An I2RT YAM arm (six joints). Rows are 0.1 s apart.
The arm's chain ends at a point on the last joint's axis. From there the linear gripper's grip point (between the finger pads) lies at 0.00 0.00 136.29 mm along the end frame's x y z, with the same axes.
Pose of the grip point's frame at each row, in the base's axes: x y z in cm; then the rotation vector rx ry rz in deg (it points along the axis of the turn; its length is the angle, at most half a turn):
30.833, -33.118, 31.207, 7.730, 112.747, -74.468
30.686, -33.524, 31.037, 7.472, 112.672, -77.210
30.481, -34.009, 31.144, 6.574, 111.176, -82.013
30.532, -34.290, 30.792, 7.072, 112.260, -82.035
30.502, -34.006, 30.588, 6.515, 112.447, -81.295
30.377, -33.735, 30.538, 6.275, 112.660, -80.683
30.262, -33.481, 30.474, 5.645, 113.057, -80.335
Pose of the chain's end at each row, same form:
23.586, -21.880, 33.840, 7.730, 112.747, -74.468
23.727, -22.060, 33.464, 7.472, 112.672, -77.210
23.866, -22.231, 32.951, 6.574, 111.176, -82.013
24.071, -22.459, 32.797, 7.072, 112.260, -82.035
23.907, -22.263, 32.674, 6.515, 112.447, -81.295
23.701, -22.052, 32.703, 6.275, 112.660, -80.683
23.513, -21.857, 32.729, 5.645, 113.057, -80.335

